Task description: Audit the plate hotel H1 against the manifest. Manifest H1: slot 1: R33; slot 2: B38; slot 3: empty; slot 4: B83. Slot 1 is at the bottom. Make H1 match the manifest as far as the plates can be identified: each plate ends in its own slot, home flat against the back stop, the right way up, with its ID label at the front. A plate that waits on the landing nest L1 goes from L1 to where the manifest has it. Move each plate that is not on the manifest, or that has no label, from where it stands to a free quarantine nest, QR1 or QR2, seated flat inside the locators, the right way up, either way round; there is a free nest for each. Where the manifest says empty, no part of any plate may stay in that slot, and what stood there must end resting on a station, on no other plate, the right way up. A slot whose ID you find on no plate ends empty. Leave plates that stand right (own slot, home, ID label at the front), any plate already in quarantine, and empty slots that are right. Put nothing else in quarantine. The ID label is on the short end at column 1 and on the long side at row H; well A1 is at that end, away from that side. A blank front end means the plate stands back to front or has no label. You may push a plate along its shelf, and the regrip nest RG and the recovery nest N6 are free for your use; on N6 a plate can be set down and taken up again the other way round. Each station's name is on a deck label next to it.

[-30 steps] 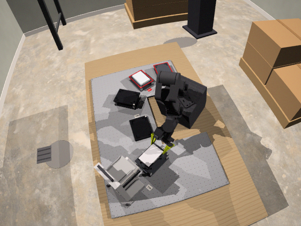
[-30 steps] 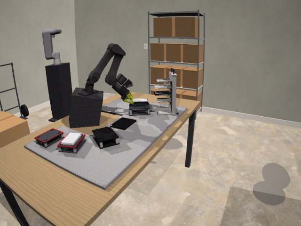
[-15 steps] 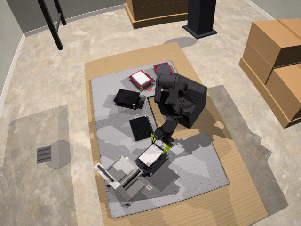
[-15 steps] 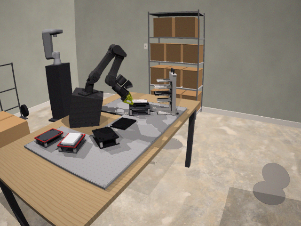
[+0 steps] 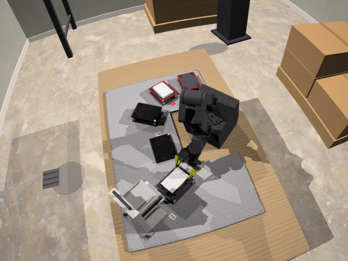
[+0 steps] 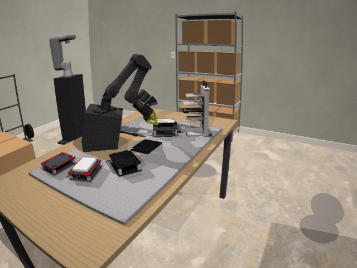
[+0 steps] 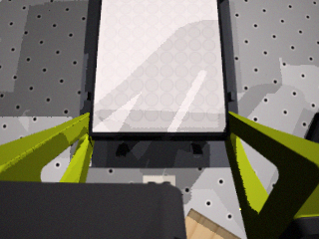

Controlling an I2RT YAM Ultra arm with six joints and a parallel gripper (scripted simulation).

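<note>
Now: the regrip nest 5 cm ahead of my hand, 3 cm below it and 2 cm to the left of it. The rest, counted from my hand: RG deck label (8 cm below, 5 cm behind, 2 cm to the right); then H1 deck label (16 cm to the left, 14 cm ahead, 8 cm below); then dark well plate (22 cm ahead, 9 cm to the left, 7 cm above).
</note>
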